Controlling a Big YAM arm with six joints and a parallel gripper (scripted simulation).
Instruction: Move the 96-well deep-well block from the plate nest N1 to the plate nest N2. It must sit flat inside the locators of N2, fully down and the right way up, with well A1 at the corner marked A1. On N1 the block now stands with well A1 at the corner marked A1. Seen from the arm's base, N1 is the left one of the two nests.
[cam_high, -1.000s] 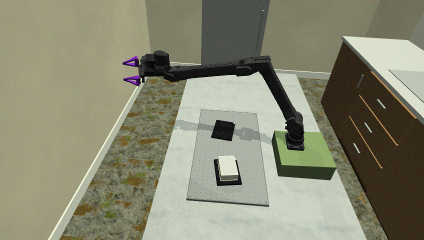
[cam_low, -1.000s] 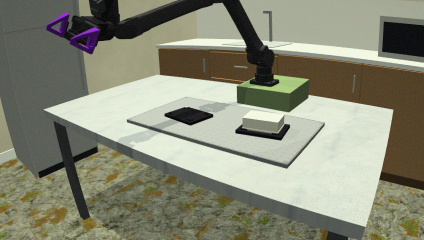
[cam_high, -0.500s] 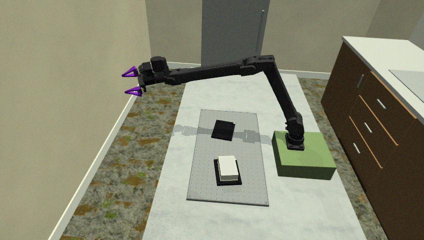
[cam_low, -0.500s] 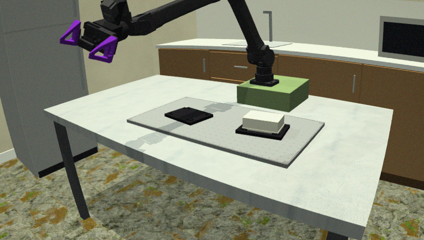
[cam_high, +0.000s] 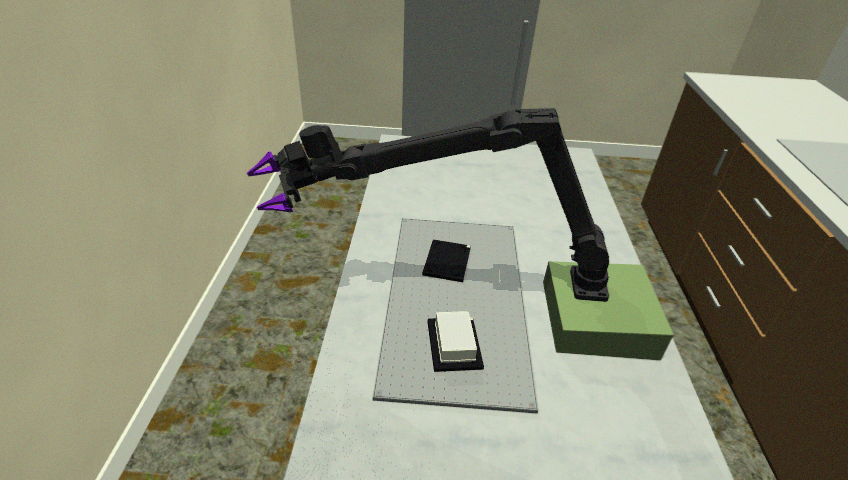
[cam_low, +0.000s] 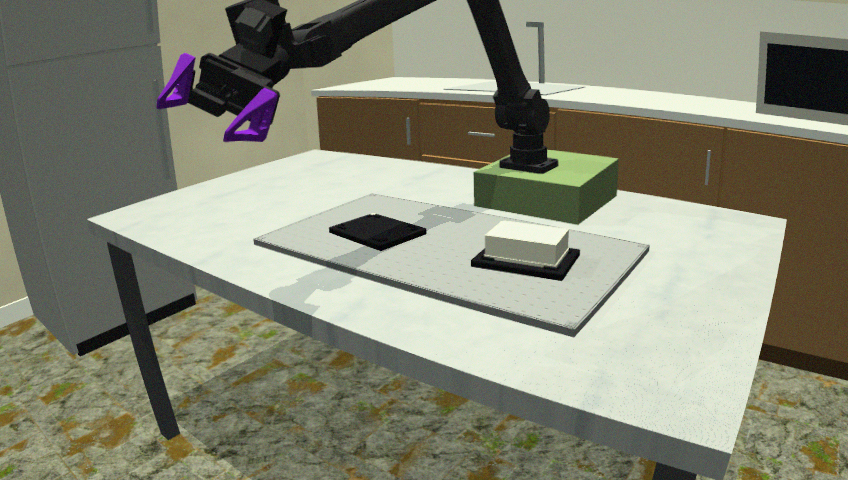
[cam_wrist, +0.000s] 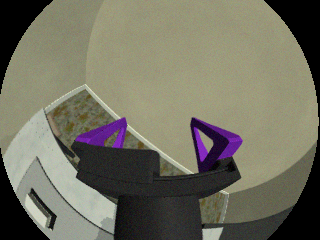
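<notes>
Right now my hand is 51 cm past the white deep-well block, 29 cm above it and 12 cm to the right of it.
</notes>
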